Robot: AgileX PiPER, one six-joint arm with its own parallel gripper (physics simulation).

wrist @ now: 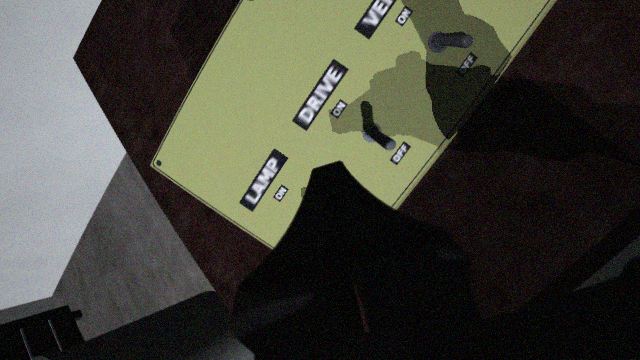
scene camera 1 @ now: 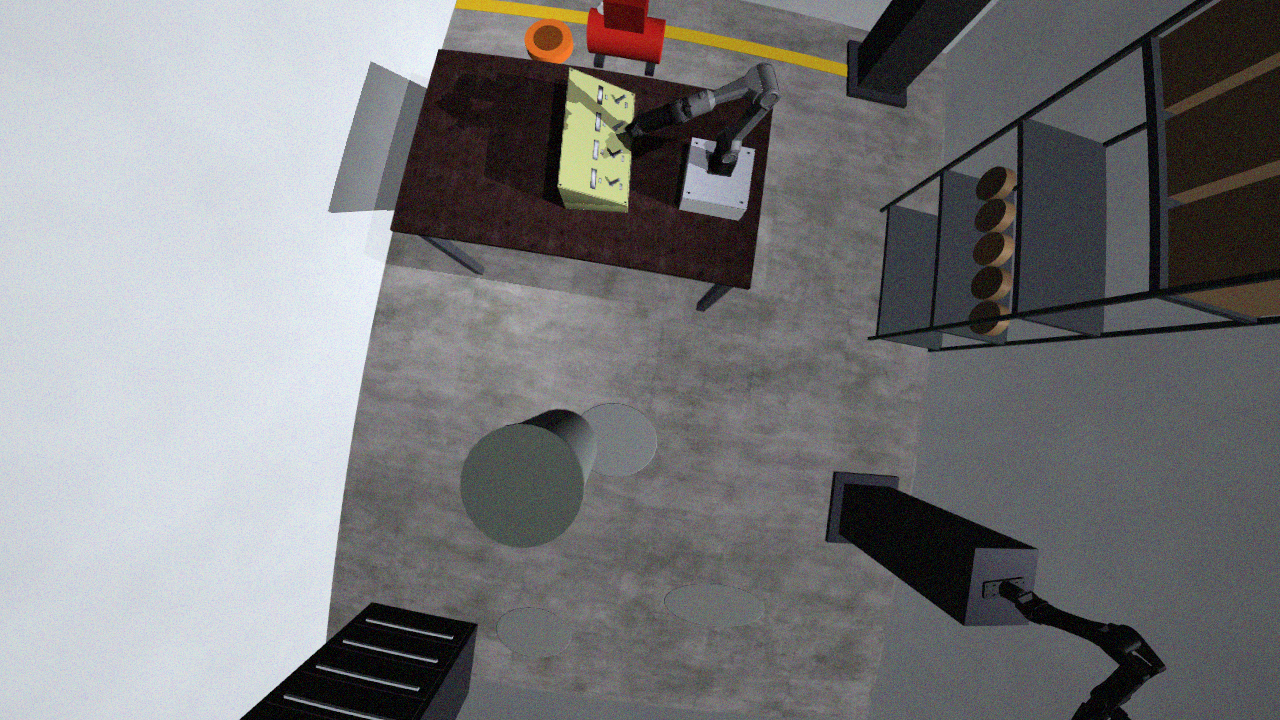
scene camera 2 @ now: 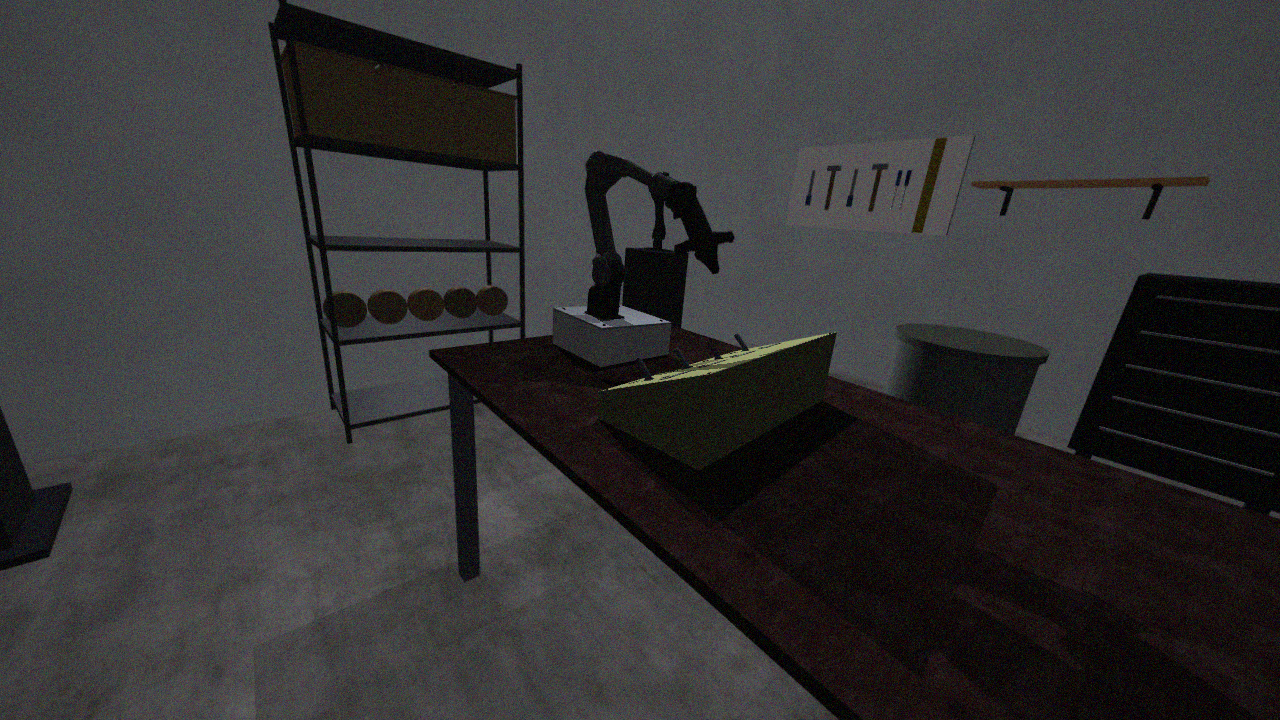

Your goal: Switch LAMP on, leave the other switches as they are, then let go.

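A yellow-green sloped switch panel [scene camera 1: 577, 161] [scene camera 2: 729, 402] [wrist: 225, 125] stands on the table. The LAMP label [wrist: 264, 180] is at its end in the wrist view, with ON beside it; the gripper hides the lever base there. The LAMP lever [scene camera 1: 614, 181] [scene camera 2: 741, 342] leans towards the arm's side, the OFF side, like the others. The DRIVE lever [wrist: 384, 139] and the VENT lever [wrist: 455, 40] tilt to OFF. My gripper [scene camera 1: 631, 132] [scene camera 2: 713, 268] [wrist: 332, 182] looks shut and empty, and hangs above the panel, apart from the levers.
The dark table [scene camera 1: 501, 223] [scene camera 2: 554, 429] carries the panel and the white base box [scene camera 1: 714, 183] [scene camera 2: 611, 340] of my arm. A shelf rack [scene camera 2: 521, 205] stands behind. A round grey-green bin [scene camera 1: 521, 483] [scene camera 2: 971, 344] and a black drawer cabinet [scene camera 1: 420, 626] stand on the floor.
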